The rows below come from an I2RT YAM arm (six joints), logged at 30 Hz.
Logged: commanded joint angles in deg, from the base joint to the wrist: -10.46, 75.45, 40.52, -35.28, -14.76, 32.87; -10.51, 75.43, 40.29, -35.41, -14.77, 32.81; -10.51, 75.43, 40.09, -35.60, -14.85, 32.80; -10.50, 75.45, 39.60, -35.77, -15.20, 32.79; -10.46, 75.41, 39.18, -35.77, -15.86, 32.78; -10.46, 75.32, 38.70, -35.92, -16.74, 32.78; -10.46, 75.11, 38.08, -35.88, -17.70, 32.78; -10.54, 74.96, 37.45, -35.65, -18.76, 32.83; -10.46, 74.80, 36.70, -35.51, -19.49, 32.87; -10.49, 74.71, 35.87, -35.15, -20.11, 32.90; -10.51, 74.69, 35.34, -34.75, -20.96, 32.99; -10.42, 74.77, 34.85, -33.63, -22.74, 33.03; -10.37, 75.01, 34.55, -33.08, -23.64, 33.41; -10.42, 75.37, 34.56, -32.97, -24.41, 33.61; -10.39, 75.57, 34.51, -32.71, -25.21, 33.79; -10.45, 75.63, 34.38, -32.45, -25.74, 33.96
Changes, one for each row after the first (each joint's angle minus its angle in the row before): -0.05, -0.02, -0.23, -0.13, -0.01, -0.06; 0.00, 0.00, -0.20, -0.19, -0.08, -0.01; 0.01, 0.02, -0.49, -0.17, -0.35, -0.01; 0.04, -0.04, -0.42, 0.00, -0.66, -0.01; 0.00, -0.09, -0.48, -0.15, -0.88, 0.00; 0.00, -0.21, -0.62, 0.04, -0.96, 0.00; -0.08, -0.15, -0.63, 0.23, -1.06, 0.05; 0.08, -0.16, -0.75, 0.14, -0.73, 0.04; -0.03, -0.09, -0.83, 0.36, -0.62, 0.03; -0.02, -0.02, -0.53, 0.40, -0.85, 0.09; 0.09, 0.08, -0.49, 1.12, -1.78, 0.04; 0.05, 0.24, -0.30, 0.55, -0.90, 0.38; -0.05, 0.36, 0.01, 0.11, -0.77, 0.20; 0.03, 0.20, -0.05, 0.26, -0.80, 0.18; -0.06, 0.06, -0.13, 0.26, -0.53, 0.17
